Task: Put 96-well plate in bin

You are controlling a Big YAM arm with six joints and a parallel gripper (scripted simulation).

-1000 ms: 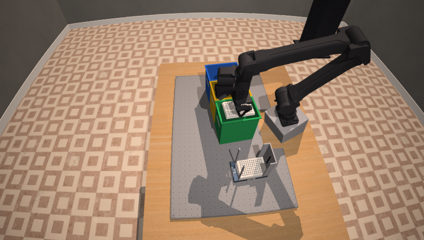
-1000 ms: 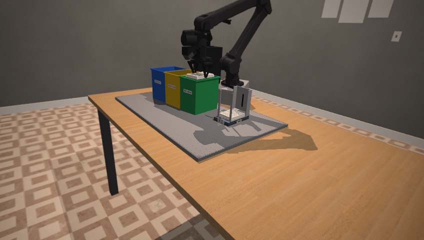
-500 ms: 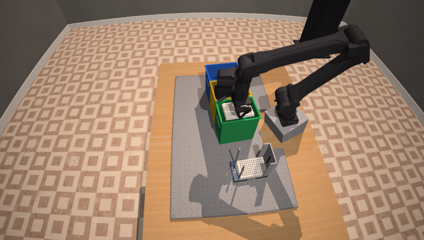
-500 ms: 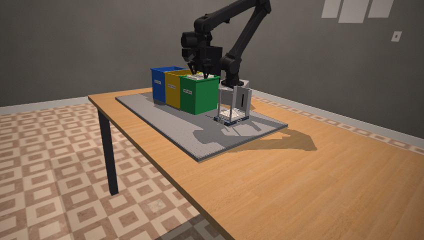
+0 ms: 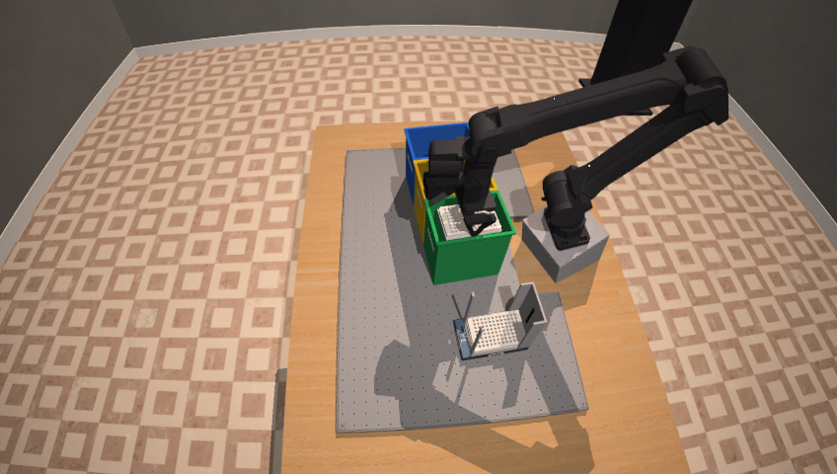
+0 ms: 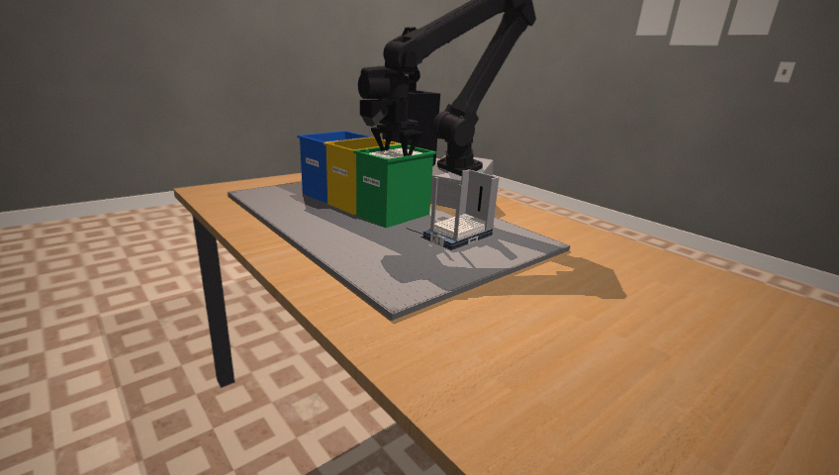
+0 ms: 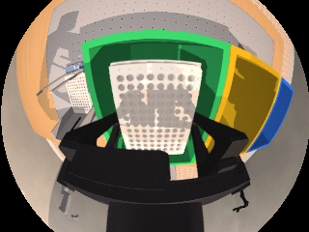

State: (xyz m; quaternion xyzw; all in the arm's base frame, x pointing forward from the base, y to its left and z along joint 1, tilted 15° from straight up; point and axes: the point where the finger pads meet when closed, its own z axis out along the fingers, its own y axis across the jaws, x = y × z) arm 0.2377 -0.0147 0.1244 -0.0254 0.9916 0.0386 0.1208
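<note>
Right now the white 96-well plate is right at my hand. The rest, counted from my hand: yellow bin 1 cm ahead, 13 cm to the right, 8 cm below; then blue bin 2 cm ahead, 26 cm to the right, 8 cm below; then green bin 8 cm below.
</note>
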